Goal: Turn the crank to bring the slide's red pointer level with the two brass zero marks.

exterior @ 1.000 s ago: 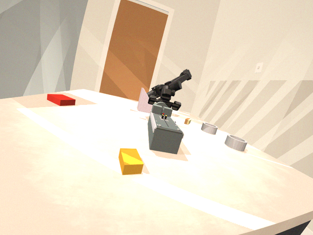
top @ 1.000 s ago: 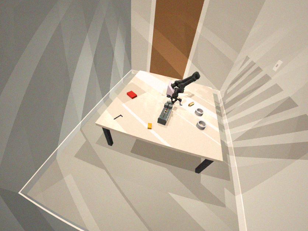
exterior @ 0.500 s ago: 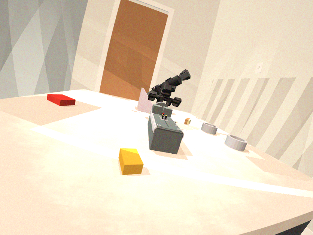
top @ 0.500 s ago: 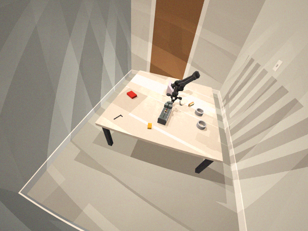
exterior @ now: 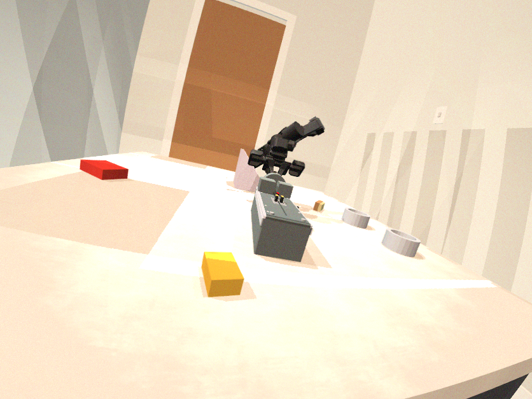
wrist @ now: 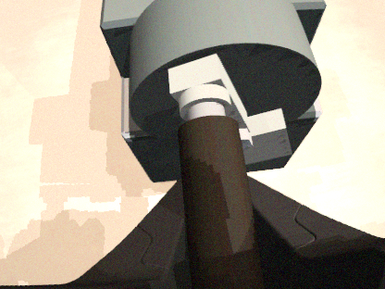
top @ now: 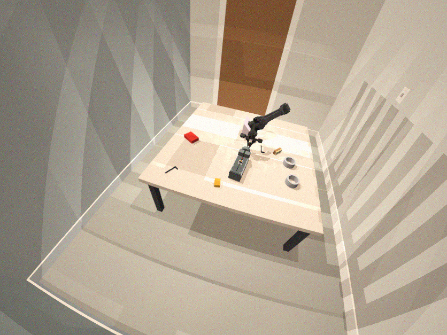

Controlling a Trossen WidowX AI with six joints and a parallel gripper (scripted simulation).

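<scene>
Now: the red pointer 13 cm ahead of my gripper tip, 3 cm to the right of it and 1 cm below it. From my gripper tip the other things lie so: dark brown crank handle: 2 cm behind, 3 cm above; then yellow block: 36 cm ahead, 16 cm to the right, 8 cm below; then tan block: 15 cm behind, 27 cm to the left, 7 cm below.
</scene>
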